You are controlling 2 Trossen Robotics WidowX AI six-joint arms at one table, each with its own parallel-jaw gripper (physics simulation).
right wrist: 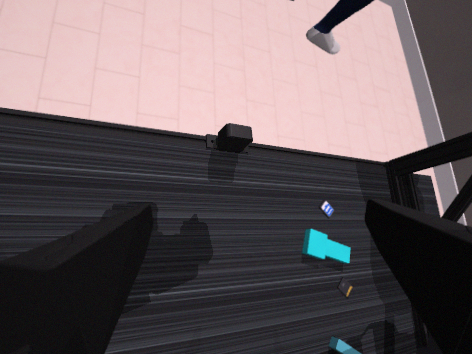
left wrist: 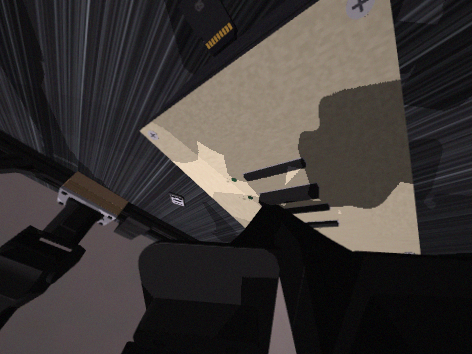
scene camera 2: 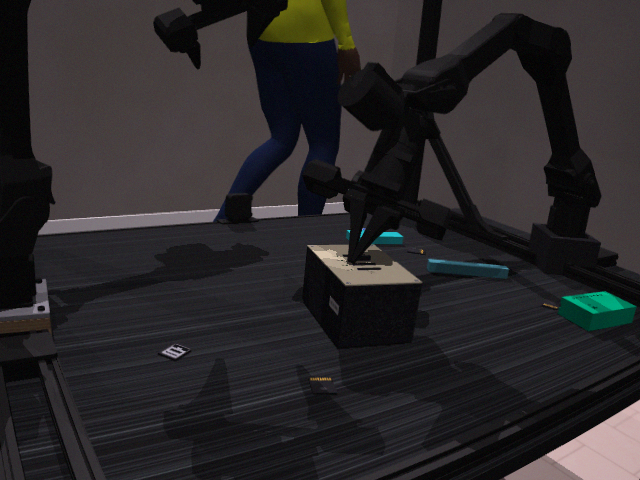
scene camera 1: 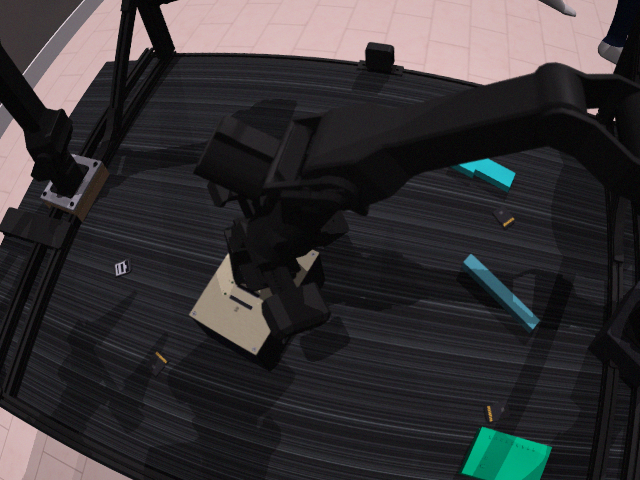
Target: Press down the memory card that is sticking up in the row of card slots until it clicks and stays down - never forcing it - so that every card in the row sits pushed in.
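Frame: origin at the left arm's base, x ahead, y left, z up, level; centimetres.
Seen in the pictures: left gripper, between the fingertips: (left wrist: 270, 211) (scene camera 2: 350, 262) (scene camera 1: 238, 281); right gripper, between the fingertips: (right wrist: 259, 212) (scene camera 2: 224, 56); left arm's base, origin of its link: (scene camera 2: 566, 232); right arm's base, origin of its link: (left wrist: 85, 209) (scene camera 2: 3, 297) (scene camera 1: 69, 179).
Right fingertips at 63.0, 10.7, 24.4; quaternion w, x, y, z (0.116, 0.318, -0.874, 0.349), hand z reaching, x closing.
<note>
Offsets run from my right fingertips to a thing's top centre, as dx, dy, dz.
A black box @[-21.8, +20.8, -23.3] (scene camera 1: 230, 328) (scene camera 2: 377, 315) (left wrist: 250, 110) with a cream top holds a row of dark card slots. In the left wrist view, one card @[-21.5, +20.0, -22.8] (left wrist: 289, 193), second from the top of the row, looks thicker and higher than its neighbours (left wrist: 275, 170) (left wrist: 308, 209) (left wrist: 322, 224). My left gripper (scene camera 2: 352, 259) (left wrist: 270, 211) is shut and empty, pointing down with its tips at the row, close by the near end of that card. Touch cannot be told; in scene camera 1 the arm hides the tips. My right gripper (right wrist: 259, 212) is open and empty, high above the table.
Loose cards @[-1.8, +33.3, -31.1] (scene camera 1: 122, 267) @[-17.7, +37.4, -31.1] (scene camera 1: 160, 363) @[-35.1, -11.9, -31.1] (scene camera 1: 503, 217) @[-53.2, +9.7, -31.1] (scene camera 1: 495, 412) lie around the box. A cyan block @[-27.8, -16.0, -29.8] (scene camera 1: 491, 173) (right wrist: 325, 246), a blue bar @[-42.3, -2.0, -29.6] (scene camera 1: 500, 291) (scene camera 2: 467, 268) and a green block @[-58.9, +13.9, -28.3] (scene camera 1: 506, 454) (scene camera 2: 597, 310) lie to the right in the scene views. A person (scene camera 2: 294, 93) stands beyond the table.
</note>
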